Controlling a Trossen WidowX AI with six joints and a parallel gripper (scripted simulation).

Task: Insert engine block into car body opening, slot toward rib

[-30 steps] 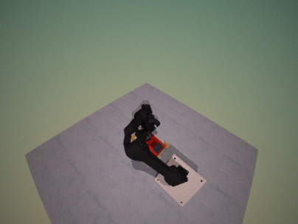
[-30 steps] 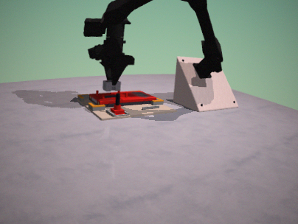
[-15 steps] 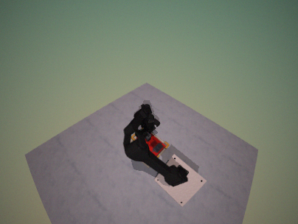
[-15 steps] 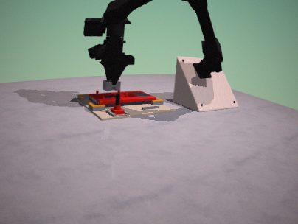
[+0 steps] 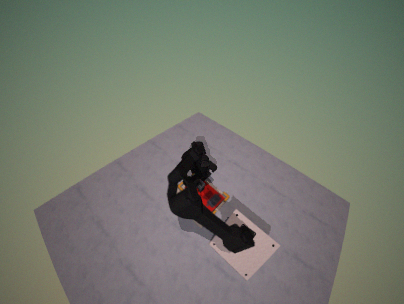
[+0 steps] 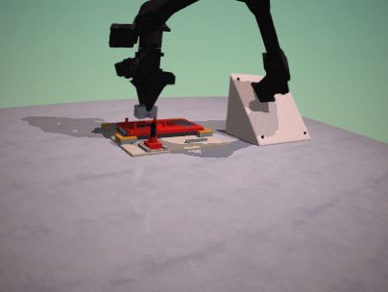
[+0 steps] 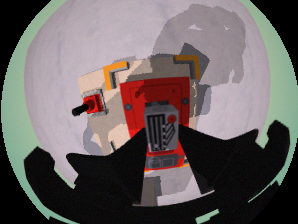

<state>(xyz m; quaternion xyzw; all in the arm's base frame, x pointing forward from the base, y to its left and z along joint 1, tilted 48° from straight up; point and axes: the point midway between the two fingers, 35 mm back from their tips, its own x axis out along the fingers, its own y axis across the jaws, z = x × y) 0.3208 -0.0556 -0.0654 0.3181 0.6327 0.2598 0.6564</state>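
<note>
The grey engine block lies 1 cm below my gripper tip. Round my gripper tip: tan base plate (2 cm behind, 2 cm to the left, 5 cm below); then black upright peg (4 cm ahead, 12 cm to the left, 3 cm below).
</note>
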